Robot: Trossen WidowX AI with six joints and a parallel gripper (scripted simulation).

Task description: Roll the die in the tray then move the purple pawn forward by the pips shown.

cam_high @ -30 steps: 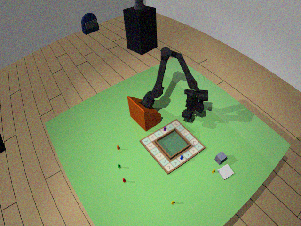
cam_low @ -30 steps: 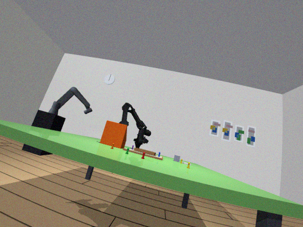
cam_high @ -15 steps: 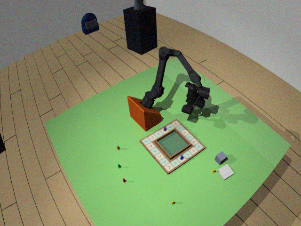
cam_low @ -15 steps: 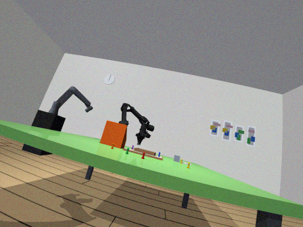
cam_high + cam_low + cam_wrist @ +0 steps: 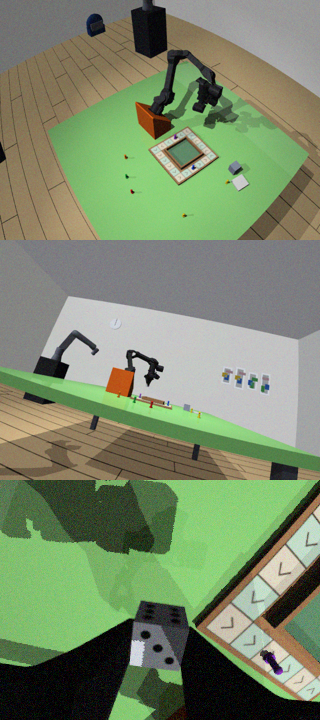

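Now: the purple pawn 190 mm to the right of my gripper tip, 100 mm below it and 40 mm behind it. The rest, counted from my gripper tip: blue pawn: 280 mm to the right, 180 mm ahead, 100 mm below; die: right at my gripper tip; green tray: 240 mm to the right, 120 mm below, 70 mm ahead.
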